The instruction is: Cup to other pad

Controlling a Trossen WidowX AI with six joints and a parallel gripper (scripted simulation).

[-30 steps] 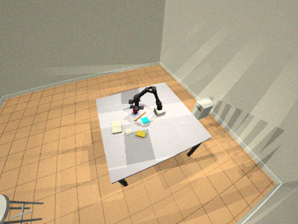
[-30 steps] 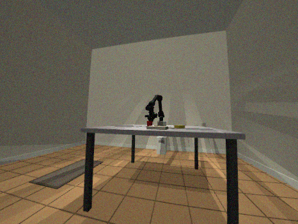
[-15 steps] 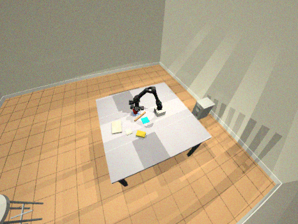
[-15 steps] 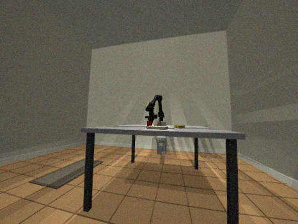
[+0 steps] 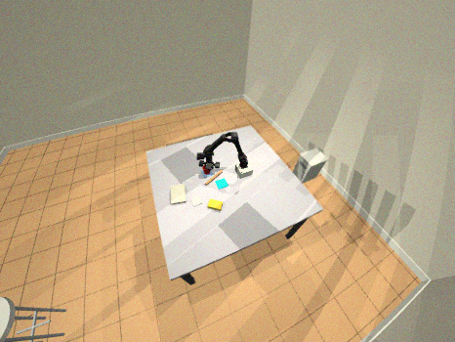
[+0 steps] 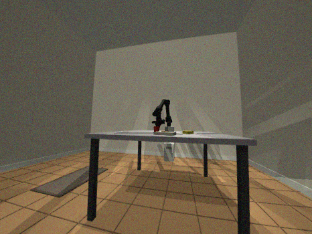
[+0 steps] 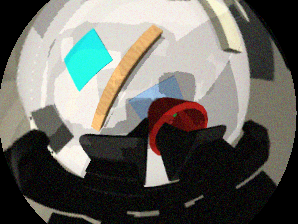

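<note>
The light blue pad lies 3 cm ahead of my gripper tip, 1 cm to the right of it and 5 cm below it. Round my gripper tip: red cup (3 cm ahead, 2 cm to the right); wooden stick (2 cm behind, 8 cm to the left, 4 cm below); cyan pad (6 cm behind, 16 cm to the left, 5 cm below).
</note>
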